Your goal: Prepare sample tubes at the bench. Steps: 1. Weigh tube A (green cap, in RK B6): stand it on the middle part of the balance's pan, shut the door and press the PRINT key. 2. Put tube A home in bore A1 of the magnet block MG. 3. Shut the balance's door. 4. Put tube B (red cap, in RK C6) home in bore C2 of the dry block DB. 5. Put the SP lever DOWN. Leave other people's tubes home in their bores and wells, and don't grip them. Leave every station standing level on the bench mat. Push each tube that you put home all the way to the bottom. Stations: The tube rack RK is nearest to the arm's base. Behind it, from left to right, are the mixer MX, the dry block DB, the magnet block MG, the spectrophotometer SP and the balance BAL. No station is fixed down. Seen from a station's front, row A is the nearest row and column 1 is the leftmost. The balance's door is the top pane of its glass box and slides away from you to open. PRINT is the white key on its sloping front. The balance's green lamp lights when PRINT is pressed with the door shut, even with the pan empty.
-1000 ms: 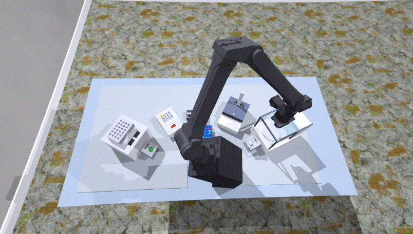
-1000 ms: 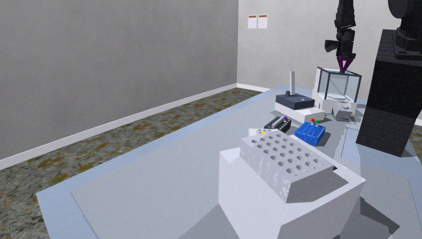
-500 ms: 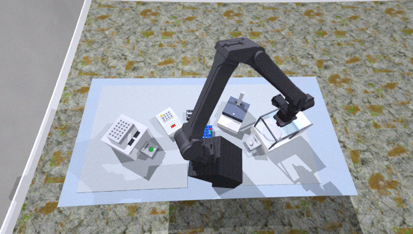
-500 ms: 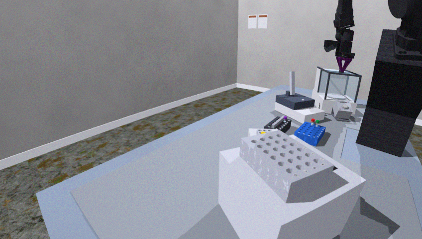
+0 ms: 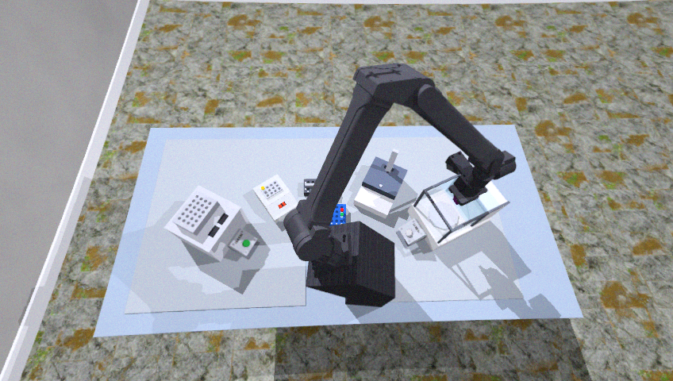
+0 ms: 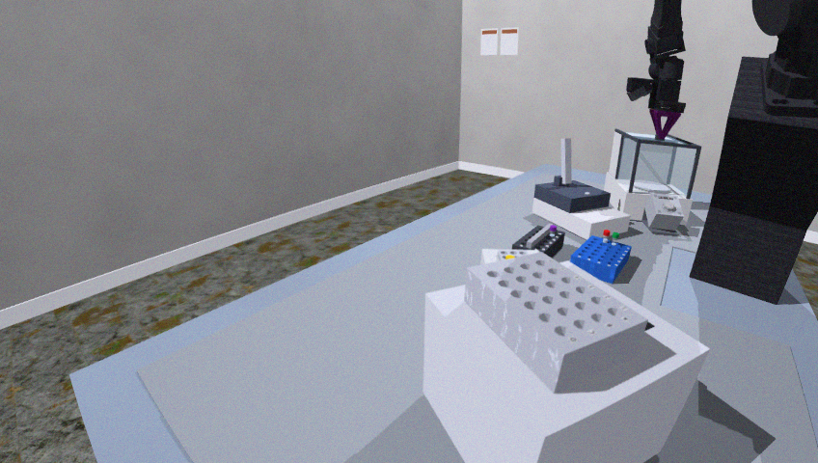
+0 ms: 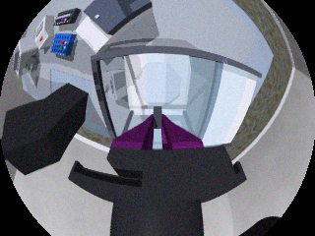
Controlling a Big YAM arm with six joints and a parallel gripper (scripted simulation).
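Now: the round pan 14 cm below my hand. From my hand the other things lie so: balance door: 3 cm to the right, 1 cm below, 1 cm ahead; then white print key: 15 cm below, 13 cm to the left, 6 cm behind; then SP lever: 21 cm ahead, 18 cm to the left, 8 cm below.
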